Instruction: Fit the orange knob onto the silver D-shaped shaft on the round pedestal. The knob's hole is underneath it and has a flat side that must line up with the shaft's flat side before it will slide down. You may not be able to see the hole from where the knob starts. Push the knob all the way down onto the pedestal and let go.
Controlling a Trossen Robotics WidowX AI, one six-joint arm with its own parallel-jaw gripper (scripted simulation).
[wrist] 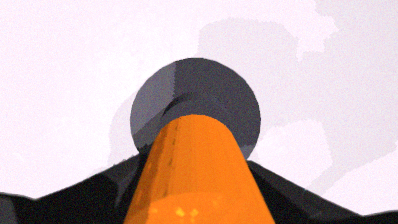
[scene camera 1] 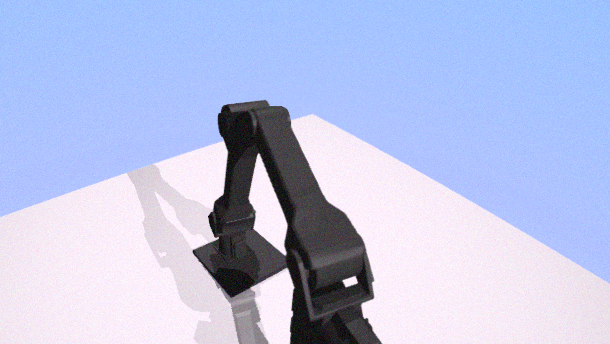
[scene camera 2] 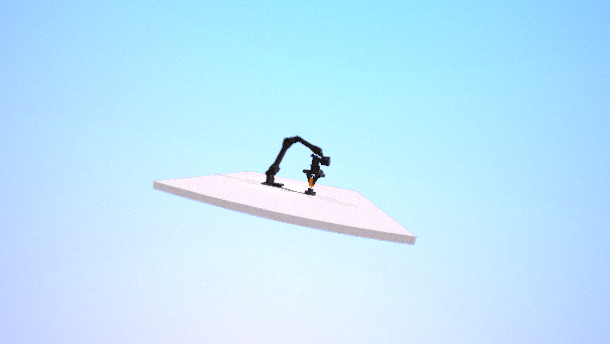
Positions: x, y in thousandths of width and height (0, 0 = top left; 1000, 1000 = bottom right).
Labels:
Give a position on an orange knob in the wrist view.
491, 730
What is the gripper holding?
An orange knob.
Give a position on a dark pedestal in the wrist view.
At 499, 386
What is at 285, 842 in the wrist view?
The gripper.

